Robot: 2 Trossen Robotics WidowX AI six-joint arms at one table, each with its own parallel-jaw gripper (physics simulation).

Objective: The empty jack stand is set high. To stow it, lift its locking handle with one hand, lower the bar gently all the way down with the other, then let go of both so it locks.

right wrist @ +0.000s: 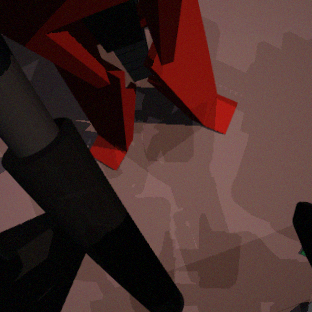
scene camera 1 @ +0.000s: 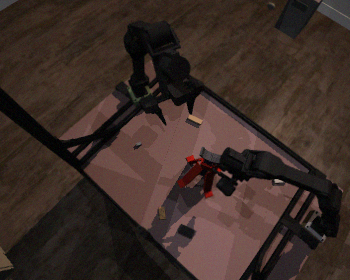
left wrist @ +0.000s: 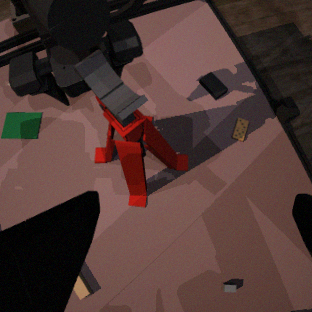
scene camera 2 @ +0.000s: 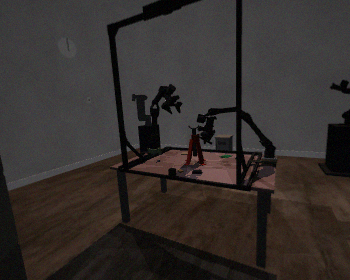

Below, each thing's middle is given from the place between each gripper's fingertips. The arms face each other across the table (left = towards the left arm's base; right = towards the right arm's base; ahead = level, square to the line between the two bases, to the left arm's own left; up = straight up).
My left hand is 230 mm above the grey saddle bar (left wrist: 119, 99), 140 mm to the left of it and 10 mm short of it. Also, from my left hand: dark locking handle (right wrist: 54, 166) (220 mm to the right, 220 mm below, 20 mm ahead).
The dark locking handle is 30 mm behind my right hand, 10 mm to the left of it and 30 mm above it. Also, from my right hand: grey saddle bar: 30 mm behind, 90 mm to the left, 20 mm above.
